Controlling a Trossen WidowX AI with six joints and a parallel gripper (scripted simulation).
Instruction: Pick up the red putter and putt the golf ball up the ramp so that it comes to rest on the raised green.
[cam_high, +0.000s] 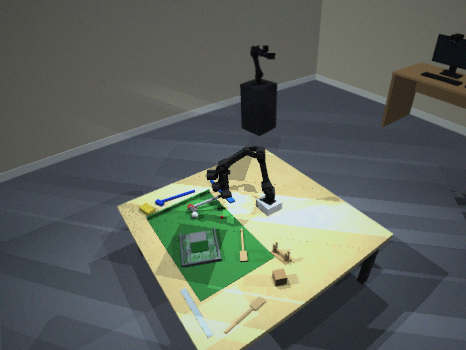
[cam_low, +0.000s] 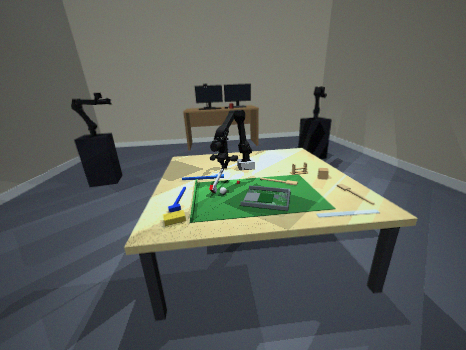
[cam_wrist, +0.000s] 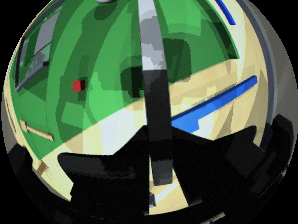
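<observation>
The red putter is 10 cm ahead of my gripper tip, 6 cm to the right of it and 1 cm below it. The rest, counted from my gripper tip: yellow block: 41 cm ahead, 35 cm to the right, 6 cm below; then blue putter: 20 cm ahead, 32 cm to the right, 6 cm below; then white golf ball: 22 cm ahead, 6 cm to the right, 5 cm below.
</observation>
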